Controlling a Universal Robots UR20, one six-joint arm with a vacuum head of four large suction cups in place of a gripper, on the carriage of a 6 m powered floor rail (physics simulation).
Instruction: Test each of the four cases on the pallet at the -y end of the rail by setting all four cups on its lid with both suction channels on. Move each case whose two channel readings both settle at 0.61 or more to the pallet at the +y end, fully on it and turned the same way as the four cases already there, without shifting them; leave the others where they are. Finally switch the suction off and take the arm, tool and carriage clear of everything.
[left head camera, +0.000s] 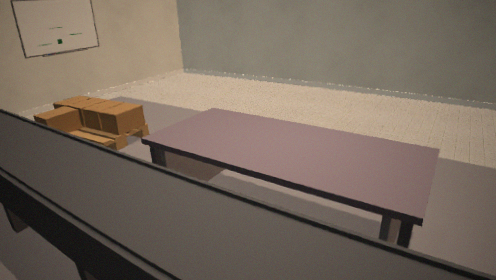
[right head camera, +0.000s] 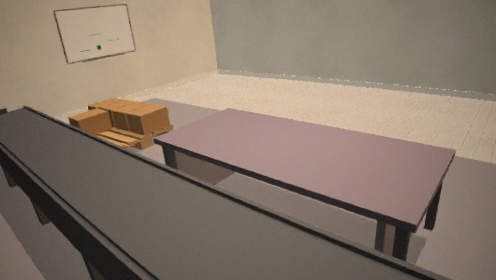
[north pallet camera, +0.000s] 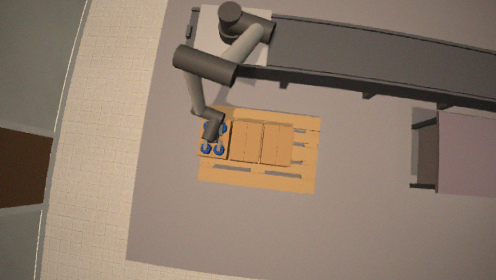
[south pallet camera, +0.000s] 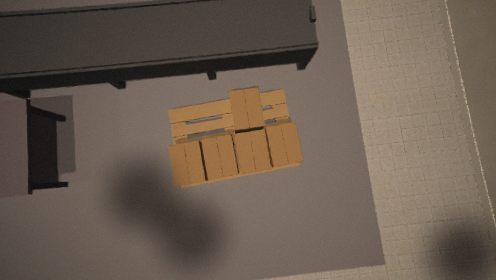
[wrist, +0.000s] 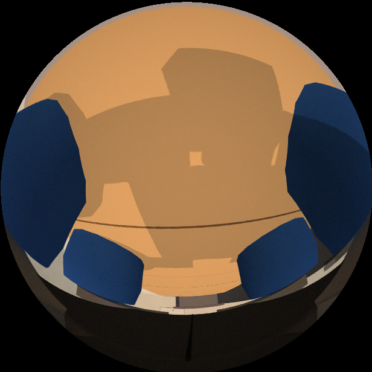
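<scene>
In the north pallet view three cases stand in a row on a pallet. My suction head is over the left-end case. Its four blue cups appear to rest on the lid; whether suction holds it cannot be seen. The middle case and right case stand beside it. The other pallet bears four cases along one long side. A fifth case stands behind them on the rail side, turned the same way.
The carriage is at the left end of the dark rail in the north pallet view. A mauve-topped table stands beside the rail between the pallets. Dark blurred patches partly cover the south pallet view.
</scene>
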